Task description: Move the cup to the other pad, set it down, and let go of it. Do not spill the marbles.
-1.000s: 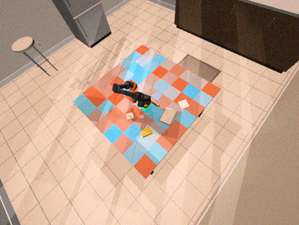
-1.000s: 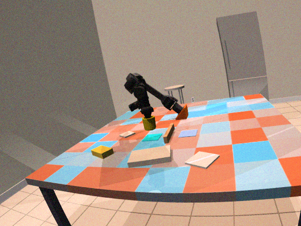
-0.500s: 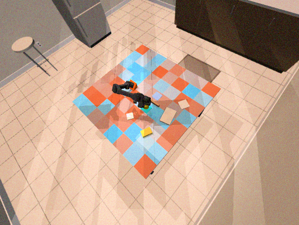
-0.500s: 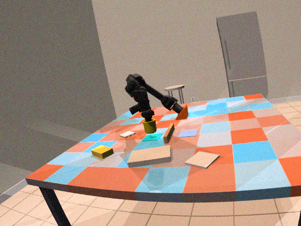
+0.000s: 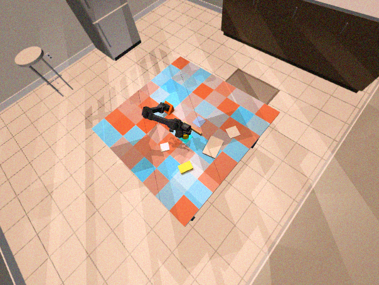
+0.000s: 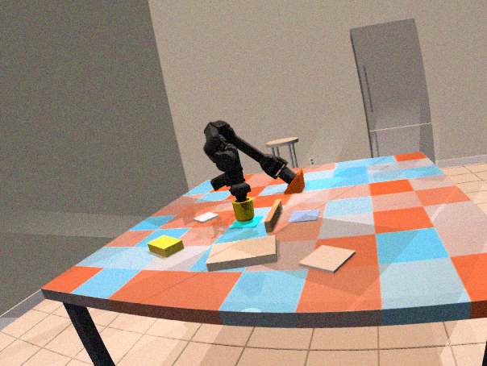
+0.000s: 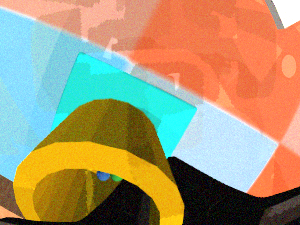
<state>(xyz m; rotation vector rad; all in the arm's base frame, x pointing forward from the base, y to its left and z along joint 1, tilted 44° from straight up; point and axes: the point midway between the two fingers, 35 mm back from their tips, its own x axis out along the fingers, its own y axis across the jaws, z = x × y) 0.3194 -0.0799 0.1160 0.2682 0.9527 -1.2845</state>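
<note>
Right now the teal pad is 30 mm ahead of my gripper tip, 10 mm to the left of it and 60 mm below it. Also, from my gripper tip: green marble (10 mm ahead, 30 mm to the left, 20 mm below); then red marble (10 mm ahead, 20 mm to the left, 20 mm below); then yellow cup (20 mm ahead, 10 mm to the left).
</note>
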